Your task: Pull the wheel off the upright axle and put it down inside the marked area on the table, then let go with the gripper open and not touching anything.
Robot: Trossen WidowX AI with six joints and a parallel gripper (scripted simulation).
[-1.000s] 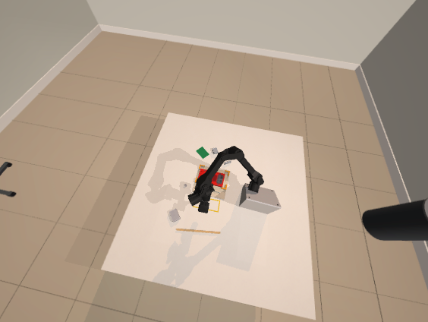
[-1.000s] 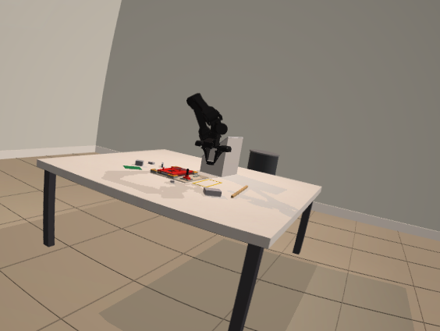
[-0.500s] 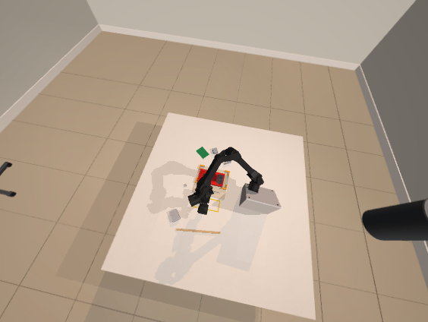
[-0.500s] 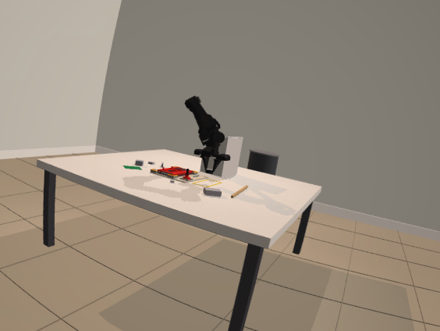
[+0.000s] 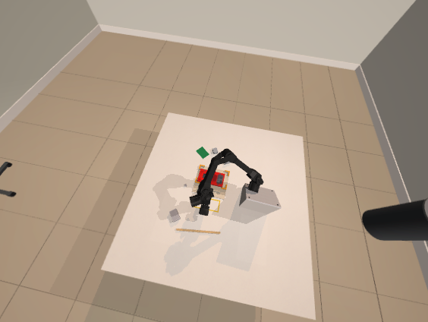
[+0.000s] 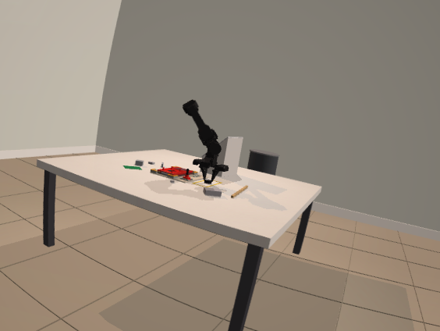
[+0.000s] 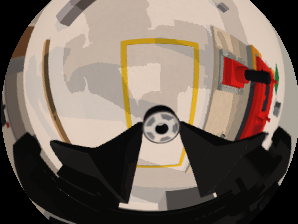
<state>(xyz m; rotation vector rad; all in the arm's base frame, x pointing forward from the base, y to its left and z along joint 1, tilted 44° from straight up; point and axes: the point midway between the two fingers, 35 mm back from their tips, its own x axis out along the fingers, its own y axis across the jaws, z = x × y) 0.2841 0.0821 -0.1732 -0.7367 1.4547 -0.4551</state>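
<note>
My gripper tip is now right at the wheel. Round my gripper tip: wooden stick 190 mm to the left, 20 mm behind; green card 390 mm to the right, 190 mm ahead, 10 mm below.
</note>
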